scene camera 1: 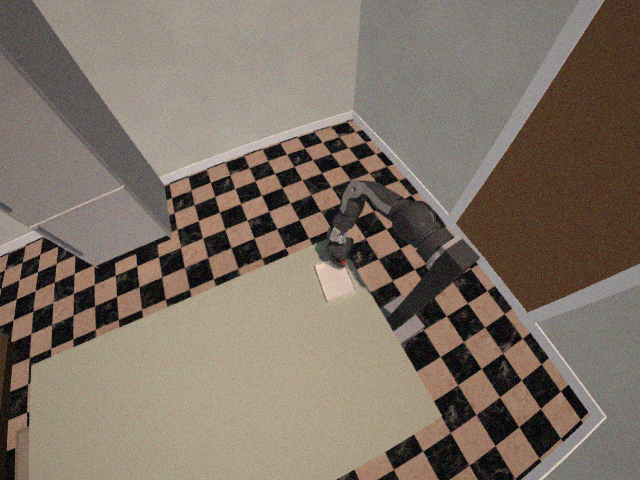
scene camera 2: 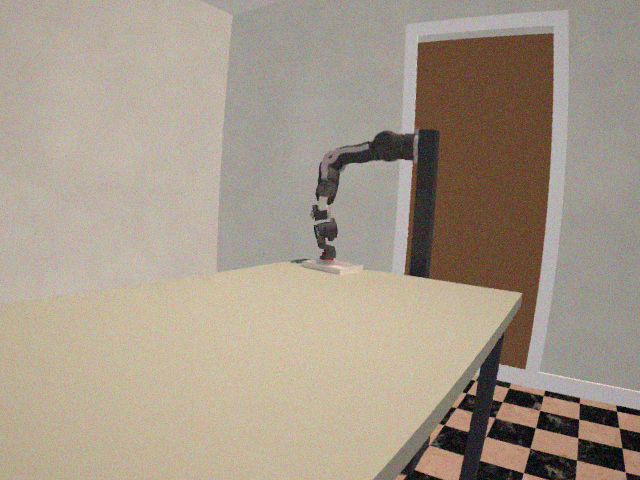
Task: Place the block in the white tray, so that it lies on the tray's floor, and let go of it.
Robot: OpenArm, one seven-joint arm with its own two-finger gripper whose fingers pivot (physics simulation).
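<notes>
The white tray (scene camera 1: 334,282) (scene camera 2: 349,269) lies on the table near its far corner, by the arm's base. My gripper (scene camera 1: 342,259) (scene camera 2: 327,254) points down at the tray's far edge and is shut on the red block. The block (scene camera 1: 343,262) (scene camera 2: 326,256) shows as small red patches at the fingertips, low at the tray; the fingers hide most of it. In the scene camera 2 view it is at about the height of the tray's rim. Whether it touches the tray's floor cannot be told.
The pale table (scene camera 1: 222,372) (scene camera 2: 232,351) stretches away from the tray toward both cameras. The arm's dark post (scene camera 1: 434,284) (scene camera 2: 425,206) stands at the table's edge beside the tray. A grey cabinet (scene camera 1: 134,222) stands on the checkered floor beyond the table.
</notes>
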